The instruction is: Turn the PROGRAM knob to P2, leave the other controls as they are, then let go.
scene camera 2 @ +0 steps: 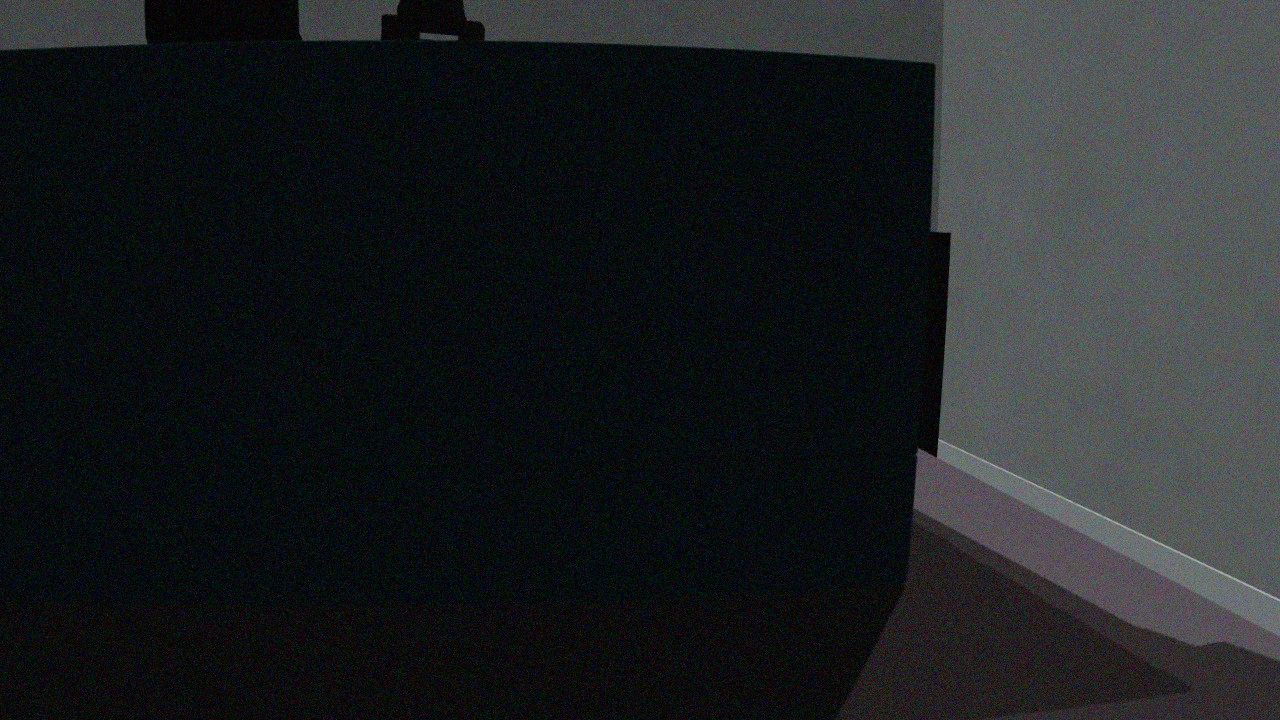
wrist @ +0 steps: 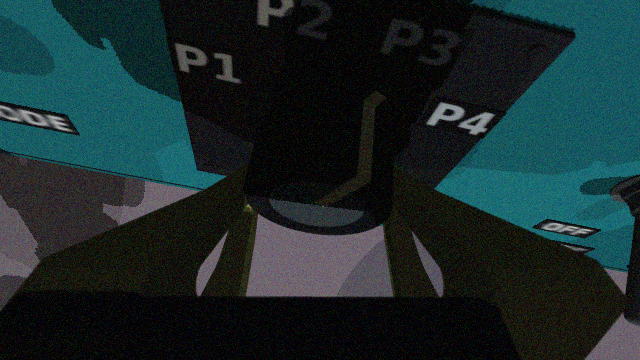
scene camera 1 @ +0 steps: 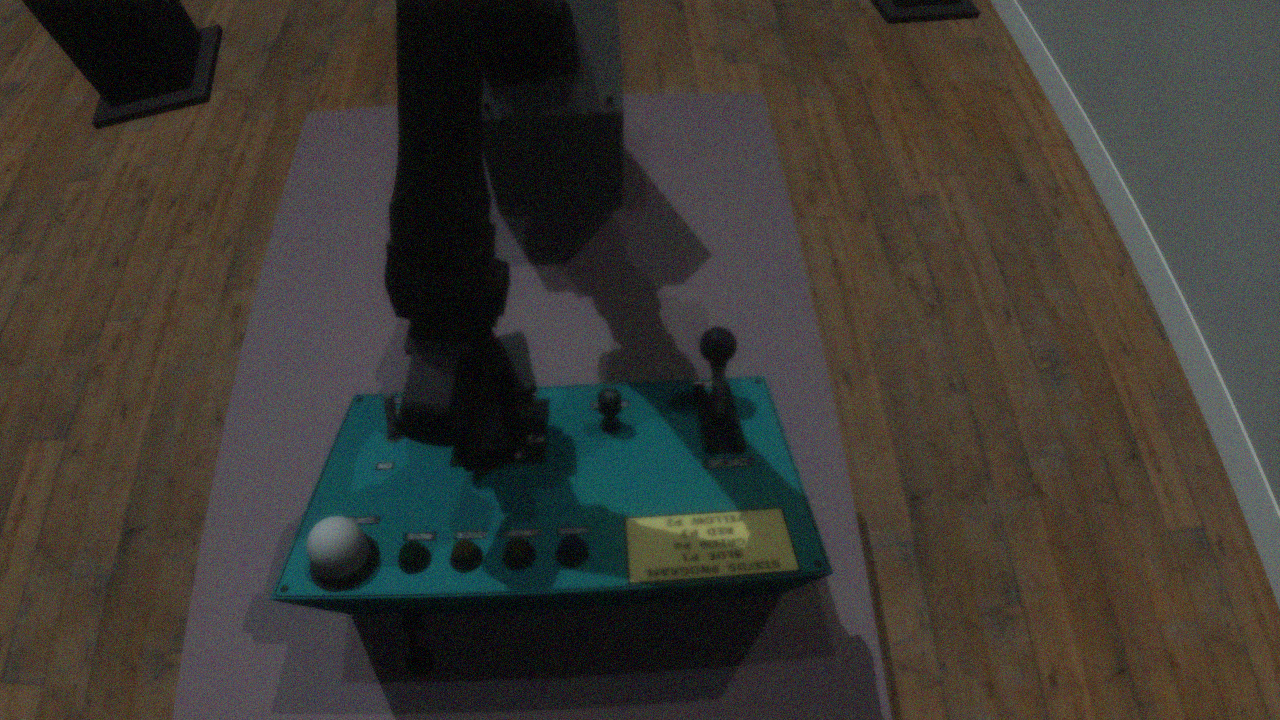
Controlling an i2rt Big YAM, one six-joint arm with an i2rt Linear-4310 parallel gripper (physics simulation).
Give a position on a ball-topped lever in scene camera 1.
718, 345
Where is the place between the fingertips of my gripper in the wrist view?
At 320, 178
